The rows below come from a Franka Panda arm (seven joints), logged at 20 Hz.
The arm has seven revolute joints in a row. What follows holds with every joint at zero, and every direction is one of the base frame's. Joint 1 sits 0.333 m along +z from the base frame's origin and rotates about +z. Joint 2 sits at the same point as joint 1 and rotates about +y. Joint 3 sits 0.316 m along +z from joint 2 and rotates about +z. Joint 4 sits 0.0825 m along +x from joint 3 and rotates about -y. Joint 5 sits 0.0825 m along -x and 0.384 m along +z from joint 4 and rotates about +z. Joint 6 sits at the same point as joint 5 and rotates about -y. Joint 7 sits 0.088 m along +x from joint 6 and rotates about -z. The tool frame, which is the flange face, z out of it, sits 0.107 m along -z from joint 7; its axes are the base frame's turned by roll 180, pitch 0 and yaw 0 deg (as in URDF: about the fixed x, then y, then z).
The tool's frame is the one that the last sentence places.
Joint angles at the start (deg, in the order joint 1, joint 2, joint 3, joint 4, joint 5, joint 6, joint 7):
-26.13, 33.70, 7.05, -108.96, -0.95, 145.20, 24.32
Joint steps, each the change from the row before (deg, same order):
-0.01, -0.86, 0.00, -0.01, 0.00, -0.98, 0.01
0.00, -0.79, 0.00, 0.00, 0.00, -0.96, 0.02
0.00, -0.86, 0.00, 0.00, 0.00, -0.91, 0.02
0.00, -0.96, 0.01, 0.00, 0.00, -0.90, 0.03
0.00, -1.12, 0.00, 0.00, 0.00, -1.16, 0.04
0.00, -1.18, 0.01, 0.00, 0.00, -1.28, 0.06
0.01, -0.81, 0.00, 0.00, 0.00, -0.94, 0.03
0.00, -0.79, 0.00, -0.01, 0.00, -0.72, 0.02
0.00, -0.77, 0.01, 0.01, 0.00, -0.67, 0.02
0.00, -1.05, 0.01, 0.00, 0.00, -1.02, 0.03
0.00, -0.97, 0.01, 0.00, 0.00, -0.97, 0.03
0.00, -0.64, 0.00, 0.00, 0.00, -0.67, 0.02
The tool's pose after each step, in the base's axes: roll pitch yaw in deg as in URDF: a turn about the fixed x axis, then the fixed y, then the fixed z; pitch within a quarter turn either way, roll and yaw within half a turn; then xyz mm. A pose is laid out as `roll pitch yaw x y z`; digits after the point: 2 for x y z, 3 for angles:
-175.967 -1.085 -43.905 599.74 -211.31 202.25
-176.122 -0.963 -43.869 599.72 -211.42 209.40
-176.237 -0.954 -43.838 599.81 -211.59 217.42
-176.312 -1.047 -43.811 600.01 -211.71 226.56
-176.452 -1.058 -43.791 599.85 -211.80 237.04
-176.620 -1.014 -43.778 599.41 -211.67 247.99
-176.765 -0.931 -43.753 598.90 -211.45 255.40
-176.830 -1.019 -43.740 598.55 -211.40 262.87
-176.867 -1.152 -43.722 598.31 -211.28 270.34
-176.971 -1.224 -43.700 597.58 -210.99 280.25
-177.078 -1.265 -43.681 596.71 -210.62 289.34
-177.165 -1.266 -43.675 595.99 -210.39 295.28

